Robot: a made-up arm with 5 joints.
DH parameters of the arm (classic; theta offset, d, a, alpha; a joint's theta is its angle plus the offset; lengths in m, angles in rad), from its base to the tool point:
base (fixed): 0 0.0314 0 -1.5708
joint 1: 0 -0.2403 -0.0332 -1.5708
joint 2: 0 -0.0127 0.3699 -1.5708
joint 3: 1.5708 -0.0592 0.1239 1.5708
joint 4: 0 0.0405 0.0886 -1.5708
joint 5: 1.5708 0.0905 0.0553 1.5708
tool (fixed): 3.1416 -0.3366 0 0
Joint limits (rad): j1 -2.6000..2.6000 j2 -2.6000..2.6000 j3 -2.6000..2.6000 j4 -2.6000..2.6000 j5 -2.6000..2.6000
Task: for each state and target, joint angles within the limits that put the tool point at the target. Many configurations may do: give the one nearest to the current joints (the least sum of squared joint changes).
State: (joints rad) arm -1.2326 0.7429 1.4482 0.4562 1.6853
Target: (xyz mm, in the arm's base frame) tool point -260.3 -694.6 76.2
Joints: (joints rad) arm -1.5278 1.4062 1.4577 0.1265 0.8533
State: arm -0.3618 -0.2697 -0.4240 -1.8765 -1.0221
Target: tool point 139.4 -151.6 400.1
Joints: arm -0.1651 -0.2545 -0.5009 -1.8700 -0.9540
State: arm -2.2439 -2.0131 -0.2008 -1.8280 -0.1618
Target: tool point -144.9 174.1 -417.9
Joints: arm -2.0533 -2.3524 -0.3792 -2.2422 0.0567
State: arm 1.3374 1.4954 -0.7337 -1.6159 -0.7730
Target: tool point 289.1 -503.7 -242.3
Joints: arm 1.9243 1.1242 -0.7800 -1.7262 -1.0967
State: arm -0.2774 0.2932 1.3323 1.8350 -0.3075
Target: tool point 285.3 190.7 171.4
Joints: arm -0.0248 -0.3504 0.7844 1.5491 0.4643
